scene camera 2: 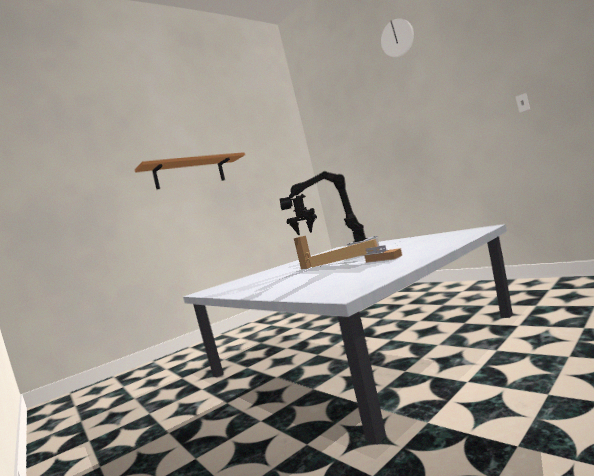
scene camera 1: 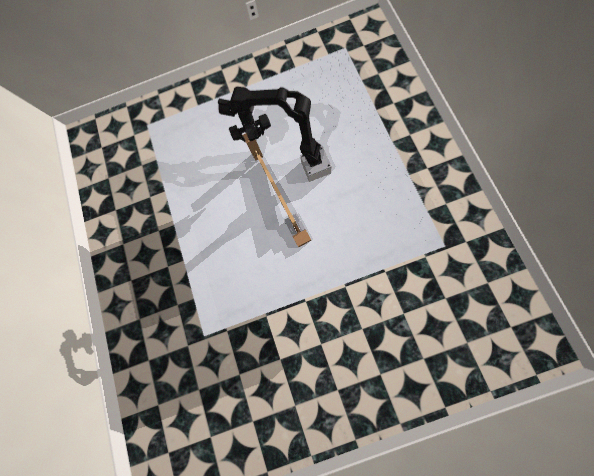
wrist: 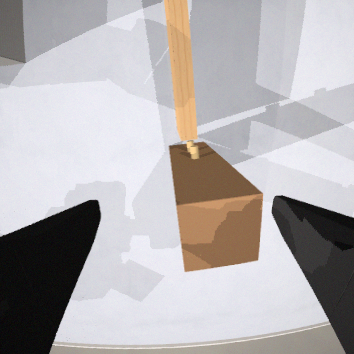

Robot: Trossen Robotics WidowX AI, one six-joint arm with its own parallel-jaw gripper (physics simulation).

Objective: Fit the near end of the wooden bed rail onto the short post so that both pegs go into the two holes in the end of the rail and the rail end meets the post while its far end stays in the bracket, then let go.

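Frame: origin at the arm's base, x right, y back, z down, level; millimetres.
Where they show: gripper, fingertip midpoint: (scene camera 2: 305, 233) (wrist: 187, 206); arm's base, origin of the base link: (scene camera 2: 360, 240) (scene camera 1: 314, 159).
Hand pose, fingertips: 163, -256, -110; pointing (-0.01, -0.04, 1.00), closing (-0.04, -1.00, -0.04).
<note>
Each offset is from my fingertips to the top centre of the thing, as dx, dy, dz. "spot": to the spot under its first point. Level surfaces: height alone.
The short post {spot: +0, -22, +89} (scene camera 1: 254, 149) (scene camera 2: 301, 253) (wrist: 215, 177) stands upright on the table. Two pale pegs {spot: -5, -18, +102} (wrist: 194, 152) show on its rail-facing side in the wrist view, at a small gap between post and rail end; whether their tips reach the holes cannot be told. The wooden bed rail (scene camera 1: 275, 187) (scene camera 2: 342, 252) (wrist: 182, 75) runs away from the post, its far end at the grey bracket {spot: -454, +46, +139} (scene camera 1: 295, 226) (scene camera 2: 376, 249). My gripper (scene camera 1: 250, 132) (scene camera 2: 304, 233) (wrist: 187, 206) is open and empty above the post, fingers pointing down, one on each side of its top in the wrist view.
A brown wooden block {-475, +48, +154} (scene camera 1: 301, 237) (scene camera 2: 385, 255) lies at the bracket end of the rail. The arm's grey base (scene camera 1: 318, 171) is on the white table {dz +190} (scene camera 1: 350, 225) (scene camera 2: 280, 295), to the right of the rail in scene camera 1. A wall shelf (scene camera 2: 190, 161) is behind.
</note>
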